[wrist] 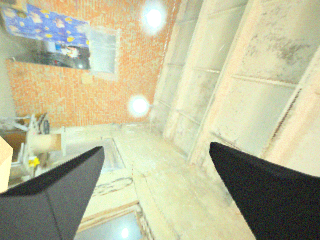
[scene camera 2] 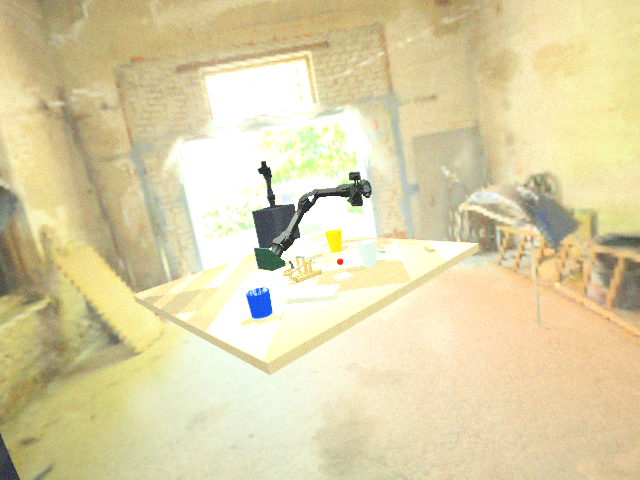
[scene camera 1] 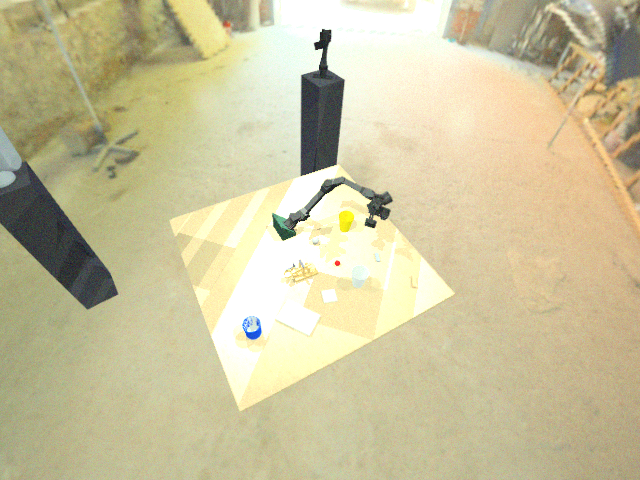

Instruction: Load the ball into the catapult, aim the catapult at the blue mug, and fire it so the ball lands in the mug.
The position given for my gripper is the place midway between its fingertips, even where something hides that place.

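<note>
My gripper (wrist: 158, 149) is empty at the moment, it's open and holds nothing, and then there's a blue mug (scene camera 2: 259, 302) that I can see too.
</note>
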